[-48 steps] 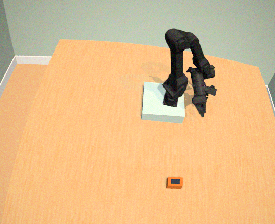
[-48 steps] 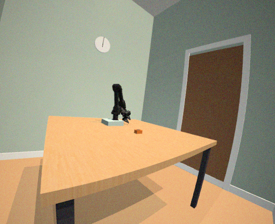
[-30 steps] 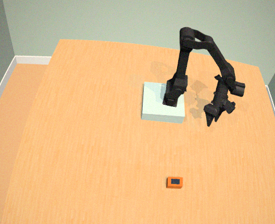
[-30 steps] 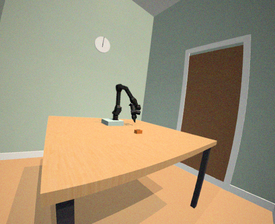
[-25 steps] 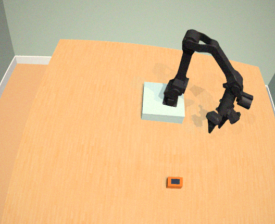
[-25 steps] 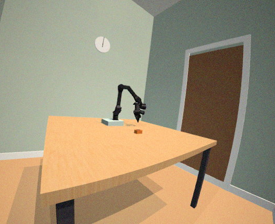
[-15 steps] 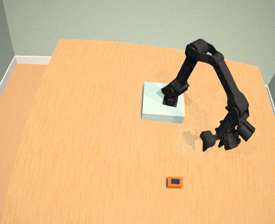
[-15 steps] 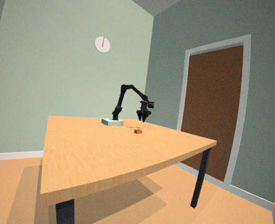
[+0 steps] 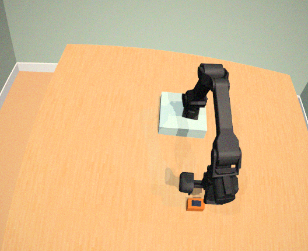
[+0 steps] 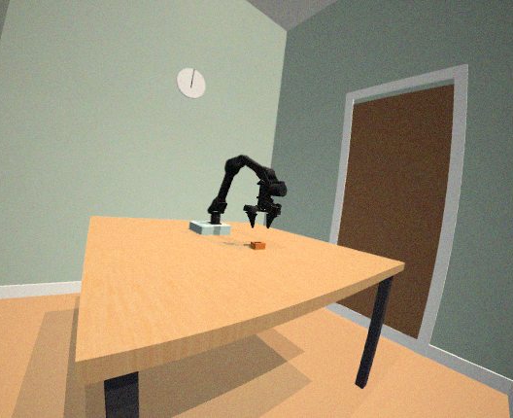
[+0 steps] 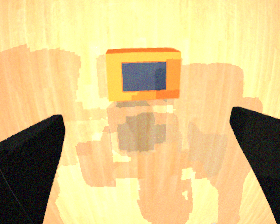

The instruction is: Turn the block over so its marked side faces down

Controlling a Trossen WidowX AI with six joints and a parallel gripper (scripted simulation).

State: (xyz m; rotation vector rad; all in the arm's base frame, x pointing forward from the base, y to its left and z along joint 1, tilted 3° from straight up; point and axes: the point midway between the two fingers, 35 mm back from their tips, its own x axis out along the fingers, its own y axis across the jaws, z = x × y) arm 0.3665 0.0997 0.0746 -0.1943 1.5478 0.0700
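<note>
Right now the orange block is 7 cm below my gripper tip.
</note>
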